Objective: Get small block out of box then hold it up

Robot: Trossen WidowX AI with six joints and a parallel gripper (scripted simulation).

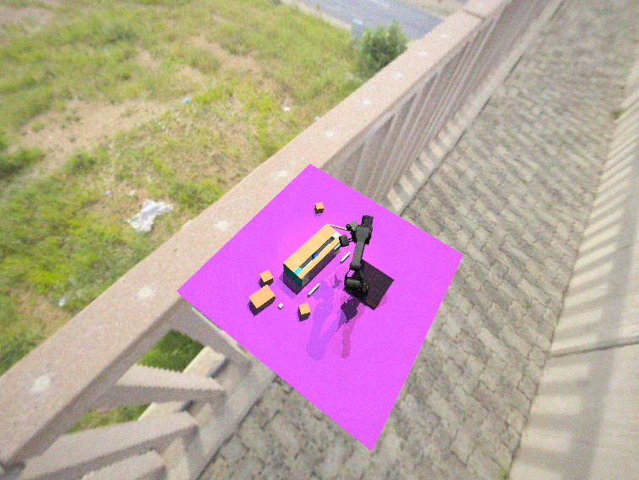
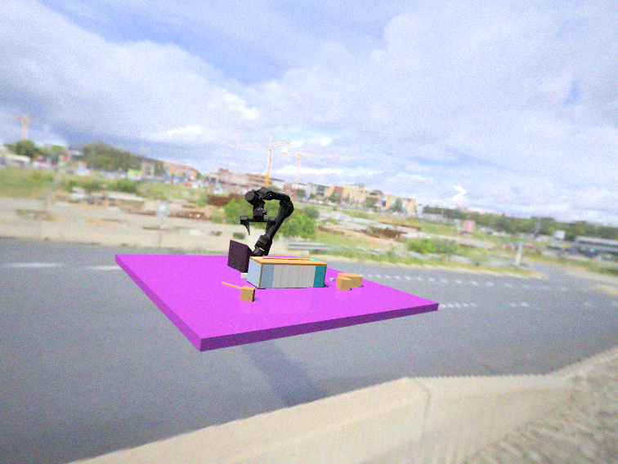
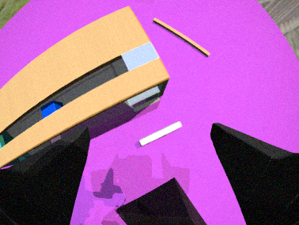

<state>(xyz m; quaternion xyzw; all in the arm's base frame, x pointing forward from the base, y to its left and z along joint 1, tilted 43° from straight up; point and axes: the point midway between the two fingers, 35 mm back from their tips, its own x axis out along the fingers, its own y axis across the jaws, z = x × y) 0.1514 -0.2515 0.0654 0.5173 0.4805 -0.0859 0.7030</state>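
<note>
Now: the blue block 150 mm below my gripper tip, 130 mm ahead of it and 120 mm to the left of it. Round my gripper tip: thin orange stick (230 mm below, 190 mm to the right, 110 mm ahead).
</note>
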